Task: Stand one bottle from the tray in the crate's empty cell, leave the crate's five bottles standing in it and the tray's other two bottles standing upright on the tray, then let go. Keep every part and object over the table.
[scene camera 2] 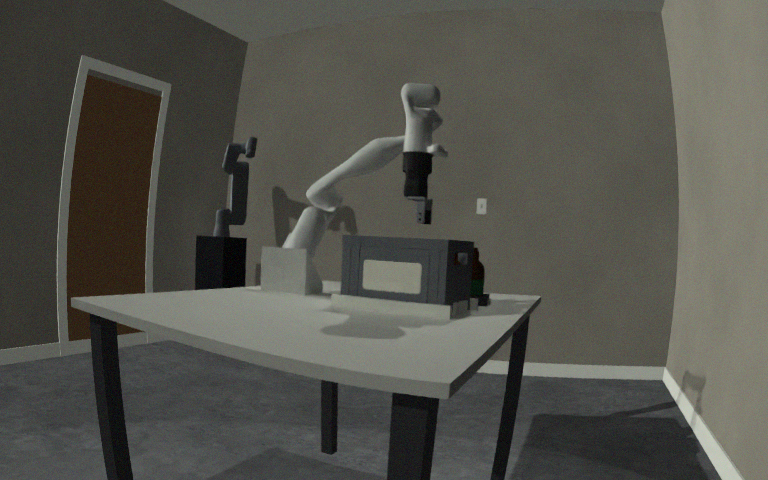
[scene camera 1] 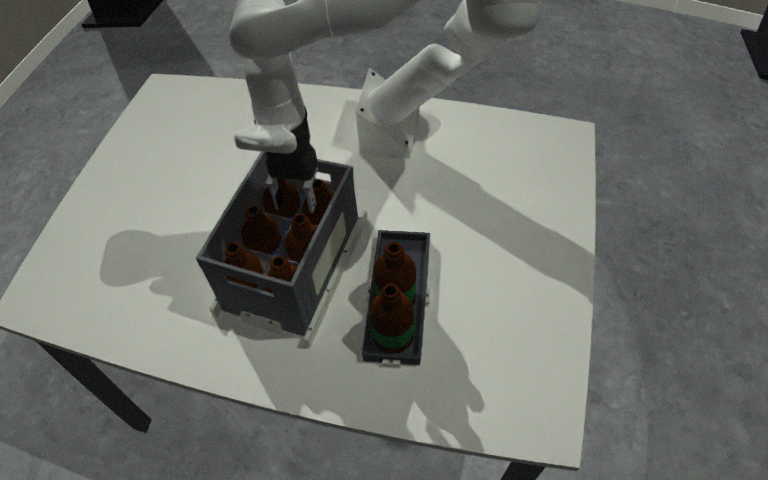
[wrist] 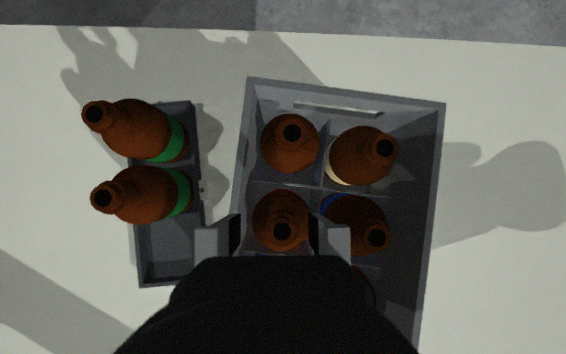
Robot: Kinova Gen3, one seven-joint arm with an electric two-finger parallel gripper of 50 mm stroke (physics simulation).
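Seen in the pictures: gripper, fingertip midpoint: (scene camera 2: 423, 223) (scene camera 1: 295, 206) (wrist: 274, 227); arm's base, link origin: (scene camera 2: 294, 262) (scene camera 1: 383, 108).
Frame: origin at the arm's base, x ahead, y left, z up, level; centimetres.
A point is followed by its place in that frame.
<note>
The grey crate (scene camera 1: 252, 302) {x 52.7, y -13.3, z -1.5 cm} (scene camera 2: 351, 266) {x 27.4, y -18.8, z 1.2 cm} (wrist: 434, 200) {x 42.7, y -20.6, z 8.7 cm} holds six brown bottles, one per cell. The bottle in the middle cell on the tray side (scene camera 1: 300, 236) {x 41.3, y -6.4, z 4.7 cm} (wrist: 281, 212) {x 41.3, y -6.6, z 6.4 cm} stands upright, its mouth level with the others nearby. My gripper (scene camera 1: 293, 207) {x 40.9, y -6.1, z 12.6 cm} (scene camera 2: 424, 222) {x 40.9, y -6.1, z 12.6 cm} (wrist: 274, 227) {x 40.9, y -6.1, z 12.6 cm} is open, with nothing between its fingers. It hangs above the crate, clear of its rim in the second scene view. Two green-banded bottles (scene camera 1: 394, 271) {x 44.8, y 11.1, z 3.3 cm} (scene camera 1: 391, 316) {x 53.3, y 12.2, z 3.0 cm} (wrist: 135, 130) {x 50.1, y 9.8, z 3.3 cm} (wrist: 145, 195) {x 42.8, y 8.6, z 3.3 cm} stand upright on the tray (scene camera 1: 427, 271) {x 37.5, y 15.7, z -6.4 cm} (wrist: 141, 265) {x 31.7, y 14.5, z -6.6 cm}. The bottles' lower parts in the crate are hidden.
The white table (scene camera 1: 509, 367) {x 53.7, y 33.3, z -8.9 cm} (scene camera 2: 226, 316) {x 17.1, y -55.8, z -8.9 cm} carries the crate, the tray and the arm's base (scene camera 1: 385, 133) {x 6.5, y 1.6, z -1.6 cm} (scene camera 2: 283, 270) {x -0.8, y -4.9, z -2.4 cm}. The crate sits in pale low rails with brackets. The tray's cell nearest the arm's base is empty.
</note>
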